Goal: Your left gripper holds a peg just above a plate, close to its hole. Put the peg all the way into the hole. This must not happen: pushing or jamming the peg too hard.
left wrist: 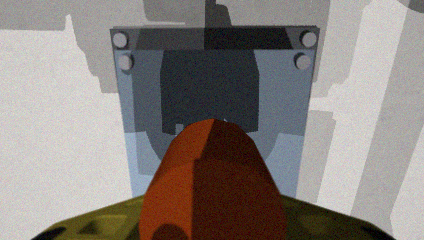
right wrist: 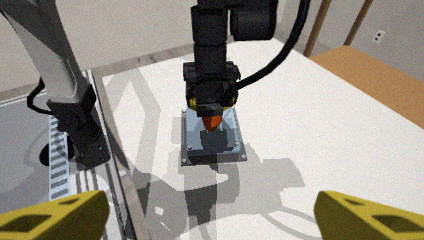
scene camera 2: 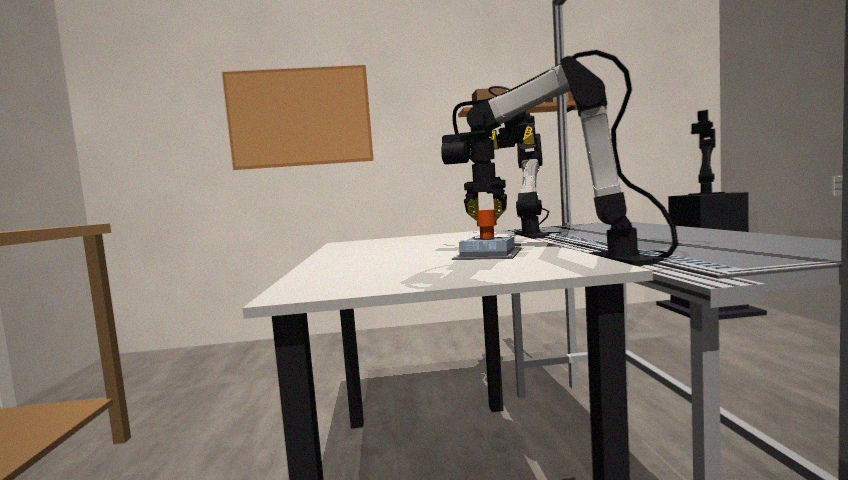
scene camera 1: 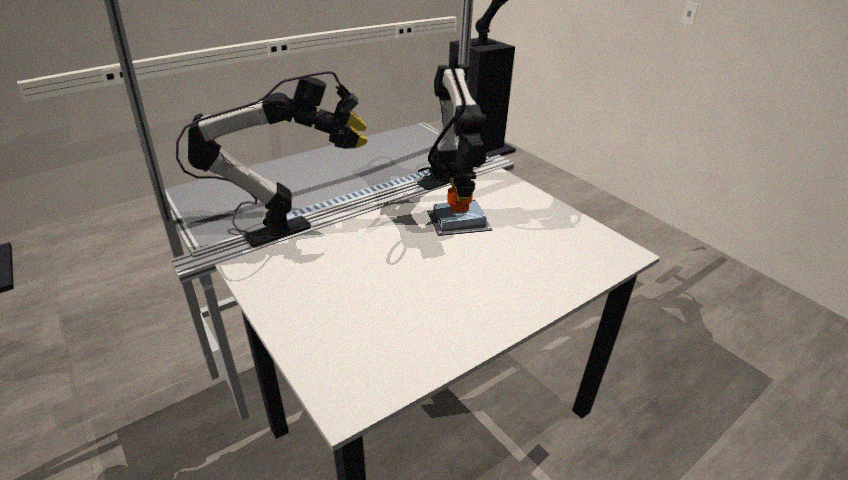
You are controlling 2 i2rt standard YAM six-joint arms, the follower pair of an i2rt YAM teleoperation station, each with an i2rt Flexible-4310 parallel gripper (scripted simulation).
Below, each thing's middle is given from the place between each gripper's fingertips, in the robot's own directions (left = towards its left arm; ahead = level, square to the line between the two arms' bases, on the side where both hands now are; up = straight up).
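The orange peg point(left wrist: 212, 173) has my left hand 20 mm above it, and going by its middle, the peg is nearer to my left hand than to my right hand.
As for my right hand point(scene camera 1: 366, 135), it is 250 mm to the right of the orange peg and 230 mm above it, while also being 140 mm short of the peg.
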